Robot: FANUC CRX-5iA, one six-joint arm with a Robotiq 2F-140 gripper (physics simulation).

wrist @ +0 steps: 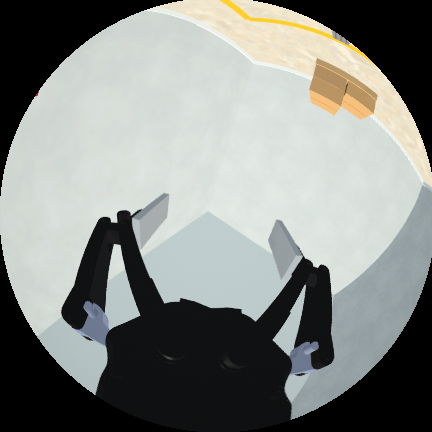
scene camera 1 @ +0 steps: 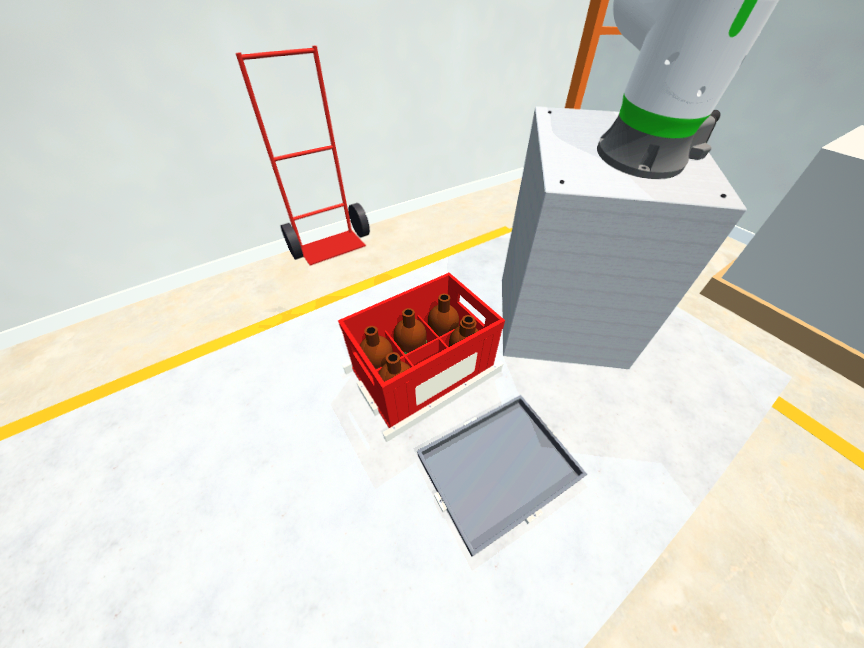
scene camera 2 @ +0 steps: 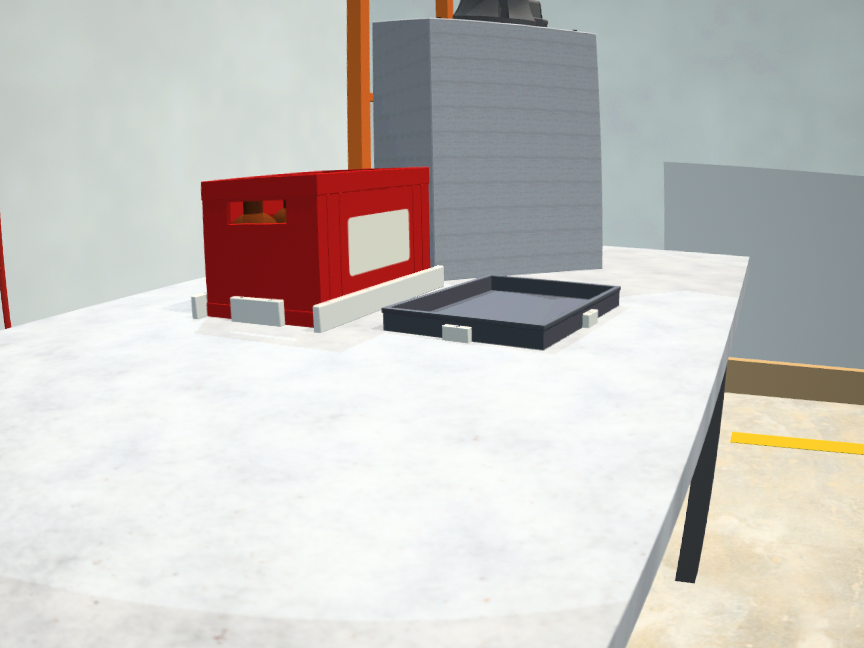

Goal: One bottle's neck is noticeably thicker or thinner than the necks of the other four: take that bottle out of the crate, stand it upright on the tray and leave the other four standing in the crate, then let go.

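Places are measured from the arm's base along level axes (x right, y back, z down), in metres.
Pixels of known places: gripper, fingertip midpoint: (wrist: 220,217); arm's base at its link origin: (scene camera 1: 639,155) (scene camera 2: 493,24).
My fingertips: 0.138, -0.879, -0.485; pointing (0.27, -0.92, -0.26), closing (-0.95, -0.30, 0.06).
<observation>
For each thing: its top centre in the pictures, then the offset to it from my fingertips, as dx, dy, dz. "*": a spot on its surface instead.
- red crate at its top centre: (scene camera 2: 319,172) (scene camera 1: 421,320) -0.120, +0.463, +0.747
- bottle at its top centre: (scene camera 2: 252,186) (scene camera 1: 371,330) -0.095, +0.365, +0.760
- grey tray at a spot on its surface: (scene camera 2: 509,306) * -0.363, +0.538, +0.917
A red crate (scene camera 1: 400,400) (scene camera 2: 265,265) stands on the table and holds brown bottles upright: three along the back row, left (scene camera 1: 375,348), middle (scene camera 1: 409,336) and right (scene camera 1: 443,319), and two in front, left (scene camera 1: 393,366) and right (scene camera 1: 465,334). The front-right bottle's neck looks somewhat thicker than the others. The front-middle compartment has no bottle. A bottle (scene camera 2: 253,217) partly shows through the crate's handle hole. The grey tray (scene camera 1: 498,474) (scene camera 2: 509,306) lies beside the crate, empty. My gripper (wrist: 220,217) is open and empty, facing walls, away from crate and tray.
Low pale stops (scene camera 1: 446,401) (scene camera 2: 376,299) edge the crate, and small ones (scene camera 2: 457,333) edge the tray. The arm's grey pedestal (scene camera 1: 600,279) (scene camera 2: 516,153) stands close behind both. A red hand truck (scene camera 1: 333,249) stands by the wall. Cardboard boxes (wrist: 327,85) show in the wrist view.
</observation>
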